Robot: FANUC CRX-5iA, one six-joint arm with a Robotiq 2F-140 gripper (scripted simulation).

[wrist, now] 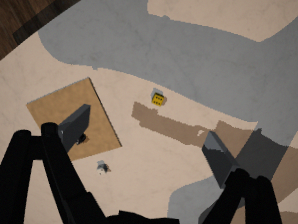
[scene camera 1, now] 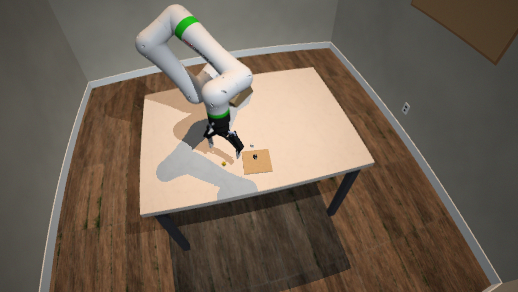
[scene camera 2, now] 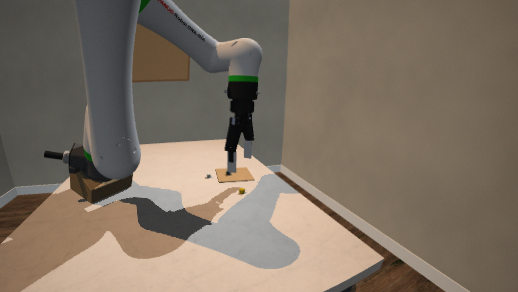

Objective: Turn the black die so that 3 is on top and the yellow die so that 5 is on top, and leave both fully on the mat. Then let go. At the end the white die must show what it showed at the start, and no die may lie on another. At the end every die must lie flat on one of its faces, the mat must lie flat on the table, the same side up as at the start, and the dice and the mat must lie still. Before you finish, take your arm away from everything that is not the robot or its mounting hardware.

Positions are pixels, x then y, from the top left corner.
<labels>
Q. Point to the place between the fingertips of the gripper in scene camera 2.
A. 240, 164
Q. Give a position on a mat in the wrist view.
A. At 100, 136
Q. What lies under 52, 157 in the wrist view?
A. The gripper.
</labels>
